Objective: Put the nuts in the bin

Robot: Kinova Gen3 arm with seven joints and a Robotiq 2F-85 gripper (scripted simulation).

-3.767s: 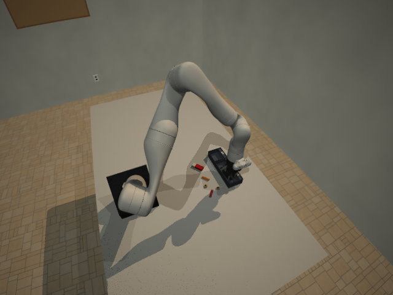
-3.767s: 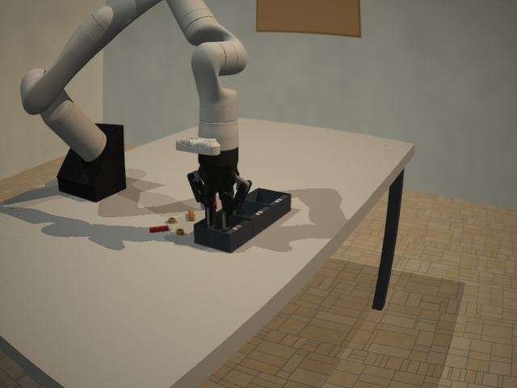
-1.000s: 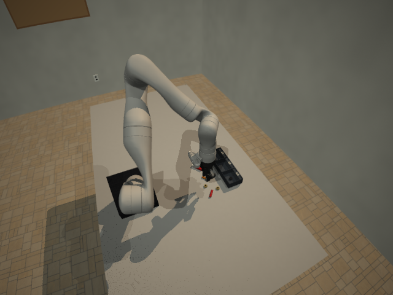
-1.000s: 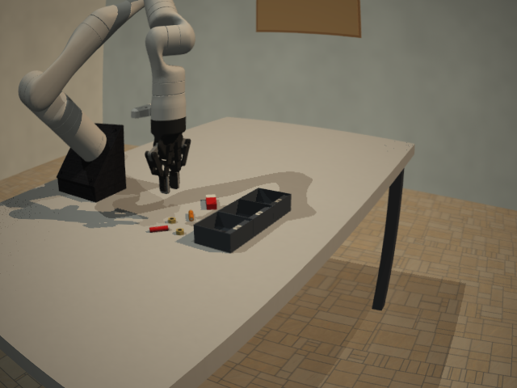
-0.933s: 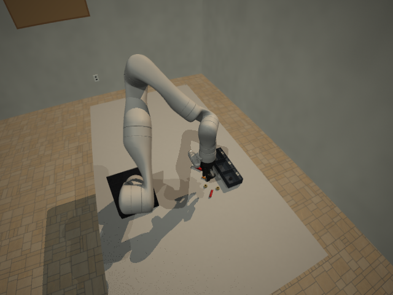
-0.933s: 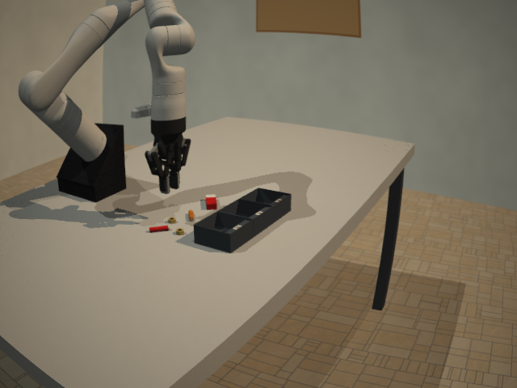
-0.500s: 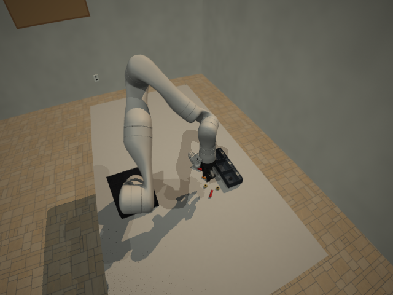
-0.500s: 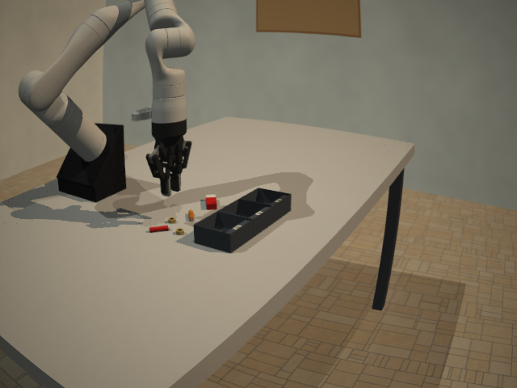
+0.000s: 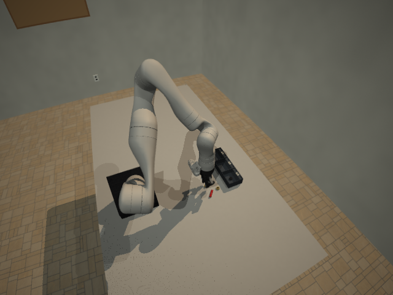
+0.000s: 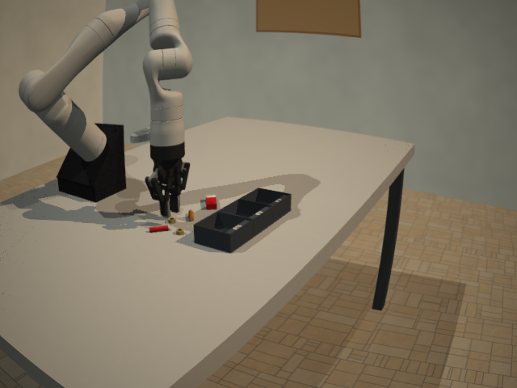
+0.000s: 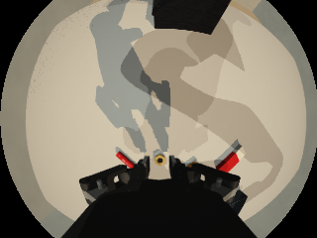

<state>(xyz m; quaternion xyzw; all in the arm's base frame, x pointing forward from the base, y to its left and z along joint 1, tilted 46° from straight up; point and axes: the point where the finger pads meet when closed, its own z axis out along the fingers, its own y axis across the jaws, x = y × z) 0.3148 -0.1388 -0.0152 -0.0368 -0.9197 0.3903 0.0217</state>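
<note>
Right now my hand is 5 cm to the left of the red cylinder and 3 cm above it. Also, from my hand: orange cylinder 3 cm ahead, 4 cm to the left, 3 cm below; then black piece 14 cm ahead, 3 cm to the right, 3 cm below; then red block 2 cm ahead, 14 cm to the left, 3 cm below.
</note>
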